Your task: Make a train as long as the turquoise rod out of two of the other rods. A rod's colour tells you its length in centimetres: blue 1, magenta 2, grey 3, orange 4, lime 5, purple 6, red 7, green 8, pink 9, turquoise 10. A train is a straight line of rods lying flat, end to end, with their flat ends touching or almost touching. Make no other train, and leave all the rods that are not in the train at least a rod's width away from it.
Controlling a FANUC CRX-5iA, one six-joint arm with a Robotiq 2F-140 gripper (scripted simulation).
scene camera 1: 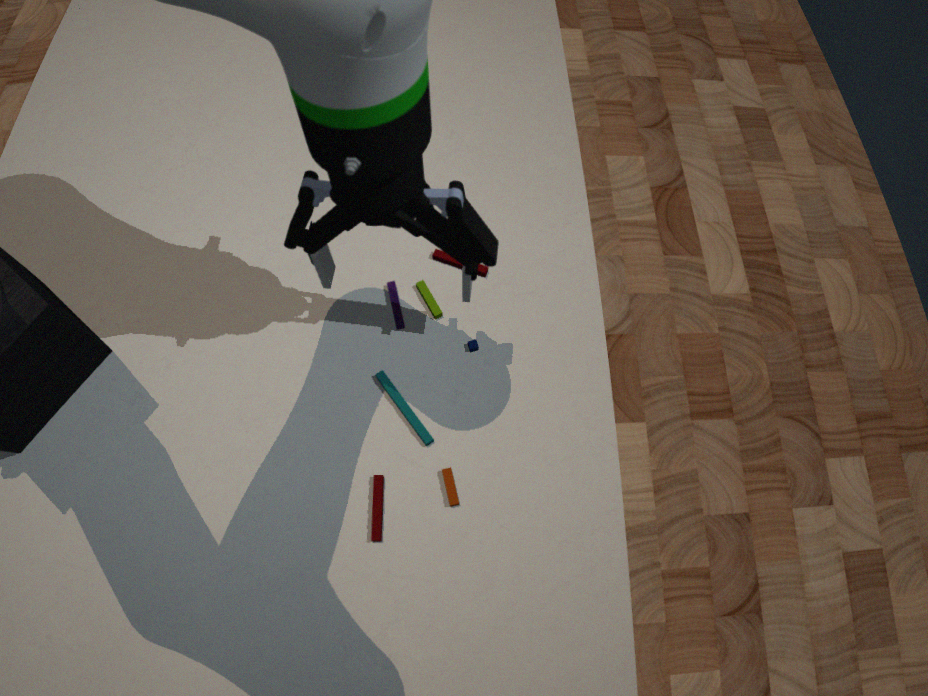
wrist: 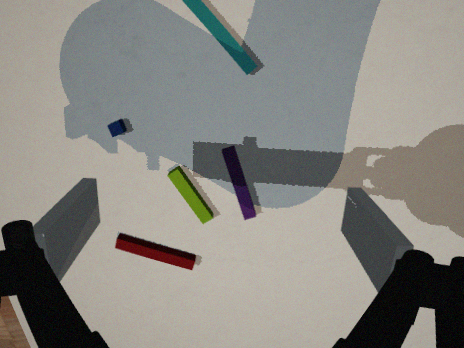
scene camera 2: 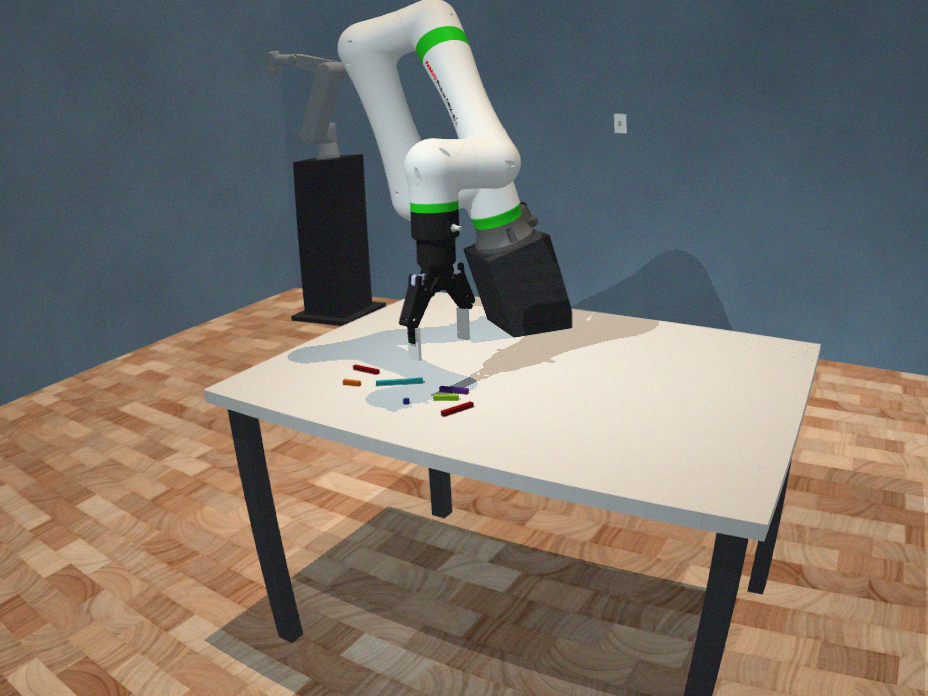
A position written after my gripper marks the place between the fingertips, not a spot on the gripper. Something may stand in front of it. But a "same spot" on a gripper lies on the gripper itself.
My gripper shows in scene camera 1, in the wrist view (221, 205) and in scene camera 2. One and the same spot on my gripper: (scene camera 1: 463, 221) is (scene camera 2: 408, 287).
